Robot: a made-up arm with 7 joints.
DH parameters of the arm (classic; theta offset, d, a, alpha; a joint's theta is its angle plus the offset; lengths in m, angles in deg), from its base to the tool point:
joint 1: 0 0.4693 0 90
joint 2: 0 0.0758 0 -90
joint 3: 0 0.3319 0.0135 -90
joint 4: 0 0.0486 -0.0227 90
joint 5: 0 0.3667 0 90
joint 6: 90 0.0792 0.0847 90
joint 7: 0 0.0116 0 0
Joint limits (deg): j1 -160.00..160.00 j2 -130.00..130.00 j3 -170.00..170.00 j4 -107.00..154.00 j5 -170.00..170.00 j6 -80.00..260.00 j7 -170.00..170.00
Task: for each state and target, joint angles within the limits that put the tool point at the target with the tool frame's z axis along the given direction. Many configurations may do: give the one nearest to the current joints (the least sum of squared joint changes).
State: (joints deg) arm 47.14 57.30 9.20 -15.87 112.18 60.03 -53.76
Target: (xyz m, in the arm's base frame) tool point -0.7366 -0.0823 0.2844 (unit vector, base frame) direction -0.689 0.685 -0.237
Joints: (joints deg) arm 1.56 98.35 -12.69 -19.82 93.04 48.92 -53.76
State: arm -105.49 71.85 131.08 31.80 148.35 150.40 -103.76
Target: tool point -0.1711 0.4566 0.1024 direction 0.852 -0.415 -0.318
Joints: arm -79.30 107.61 147.18 29.20 157.55 179.51 -103.76
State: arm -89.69 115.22 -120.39 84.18 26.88 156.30 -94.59
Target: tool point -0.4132 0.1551 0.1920 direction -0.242 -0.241 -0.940
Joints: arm -80.02 130.00 -97.20 81.21 64.09 153.33 -94.59
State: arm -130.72 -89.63 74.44 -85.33 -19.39 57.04 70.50
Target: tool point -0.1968 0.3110 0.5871 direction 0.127 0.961 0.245
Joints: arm -159.82 -78.35 71.33 -107.00 -20.10 96.49 70.50
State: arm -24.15 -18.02 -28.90 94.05 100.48 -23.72 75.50
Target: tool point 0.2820 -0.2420 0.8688 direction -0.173 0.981 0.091
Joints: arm -20.19 15.50 -25.92 91.69 109.04 -52.61 75.50
